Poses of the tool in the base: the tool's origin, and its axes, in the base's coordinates. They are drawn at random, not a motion.
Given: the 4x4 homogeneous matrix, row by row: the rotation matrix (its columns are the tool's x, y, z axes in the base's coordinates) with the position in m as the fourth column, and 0 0 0 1 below. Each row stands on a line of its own.
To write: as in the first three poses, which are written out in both.
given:
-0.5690 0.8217 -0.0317 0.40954
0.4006 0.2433 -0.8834 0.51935
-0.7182 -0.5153 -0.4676 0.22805
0 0 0 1
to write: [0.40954 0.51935 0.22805], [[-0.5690 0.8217 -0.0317], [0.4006 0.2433 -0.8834], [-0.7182 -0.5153 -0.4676]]
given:
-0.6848 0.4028 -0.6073 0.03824
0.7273 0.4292 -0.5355 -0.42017
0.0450 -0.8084 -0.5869 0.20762
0 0 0 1
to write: [0.03824 -0.42017 0.20762], [[-0.6848 0.4028 -0.6073], [0.7273 0.4292 -0.5355], [0.0450 -0.8084 -0.5869]]
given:
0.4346 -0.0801 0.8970 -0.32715
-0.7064 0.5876 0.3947 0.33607
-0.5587 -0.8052 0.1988 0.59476
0 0 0 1
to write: [-0.32715 0.33607 0.59476], [[0.4346 -0.0801 0.8970], [-0.7064 0.5876 0.3947], [-0.5587 -0.8052 0.1988]]
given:
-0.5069 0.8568 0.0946 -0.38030
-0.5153 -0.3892 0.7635 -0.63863
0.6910 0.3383 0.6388 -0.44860
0 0 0 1
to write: [-0.38030 -0.63863 -0.44860], [[-0.5069 0.8568 0.0946], [-0.5153 -0.3892 0.7635], [0.6910 0.3383 0.6388]]
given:
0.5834 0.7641 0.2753 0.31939
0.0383 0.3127 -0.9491 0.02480
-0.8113 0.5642 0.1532 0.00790
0 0 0 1
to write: [0.31939 0.02480 0.00790], [[0.5834 0.7641 0.2753], [0.0383 0.3127 -0.9491], [-0.8113 0.5642 0.1532]]
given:
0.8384 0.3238 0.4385 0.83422
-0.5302 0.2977 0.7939 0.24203
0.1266 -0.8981 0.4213 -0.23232
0 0 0 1
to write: [0.83422 0.24203 -0.23232], [[0.8384 0.3238 0.4385], [-0.5302 0.2977 0.7939], [0.1266 -0.8981 0.4213]]
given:
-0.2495 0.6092 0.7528 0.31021
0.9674 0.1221 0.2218 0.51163
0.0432 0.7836 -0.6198 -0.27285
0 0 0 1
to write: [0.31021 0.51163 -0.27285], [[-0.2495 0.6092 0.7528], [0.9674 0.1221 0.2218], [0.0432 0.7836 -0.6198]]
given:
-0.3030 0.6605 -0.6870 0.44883
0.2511 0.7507 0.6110 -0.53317
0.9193 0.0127 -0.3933 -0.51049
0 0 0 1
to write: [0.44883 -0.53317 -0.51049], [[-0.3030 0.6605 -0.6870], [0.2511 0.7507 0.6110], [0.9193 0.0127 -0.3933]]
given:
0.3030 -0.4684 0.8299 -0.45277
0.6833 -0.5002 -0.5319 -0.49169
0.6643 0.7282 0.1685 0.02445
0 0 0 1
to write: [-0.45277 -0.49169 0.02445], [[0.3030 -0.4684 0.8299], [0.6833 -0.5002 -0.5319], [0.6643 0.7282 0.1685]]
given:
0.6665 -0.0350 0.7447 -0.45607
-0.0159 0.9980 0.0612 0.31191
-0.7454 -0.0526 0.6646 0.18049
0 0 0 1
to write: [-0.45607 0.31191 0.18049], [[0.6665 -0.0350 0.7447], [-0.0159 0.9980 0.0612], [-0.7454 -0.0526 0.6646]]
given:
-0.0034 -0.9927 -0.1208 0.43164
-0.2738 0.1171 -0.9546 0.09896
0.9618 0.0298 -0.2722 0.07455
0 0 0 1
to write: [0.43164 0.09896 0.07455], [[-0.0034 -0.9927 -0.1208], [-0.2738 0.1171 -0.9546], [0.9618 0.0298 -0.2722]]
